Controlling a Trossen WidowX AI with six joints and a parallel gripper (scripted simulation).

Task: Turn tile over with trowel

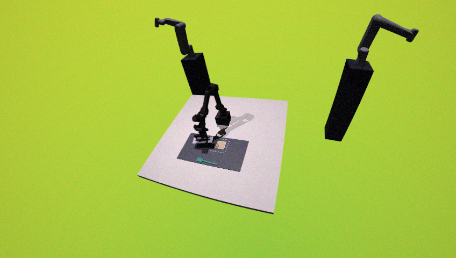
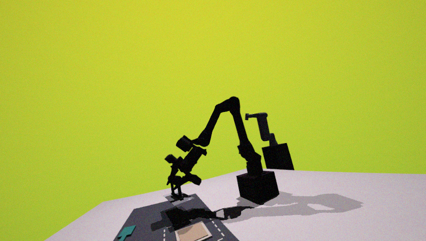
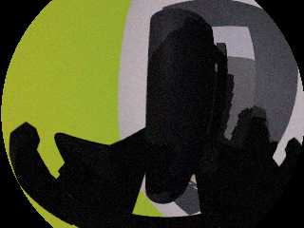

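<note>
The small trowel is 30 mm behind my gripper tip and 10 mm below it. The rest, counted from my gripper tip: teal tool-shaped piece: 160 mm ahead, 120 mm below, 70 mm to the left; then dark mat: 140 mm below, 80 mm to the left, 20 mm ahead; then tan tile: 140 mm to the left, 120 mm below, 50 mm behind.
</note>
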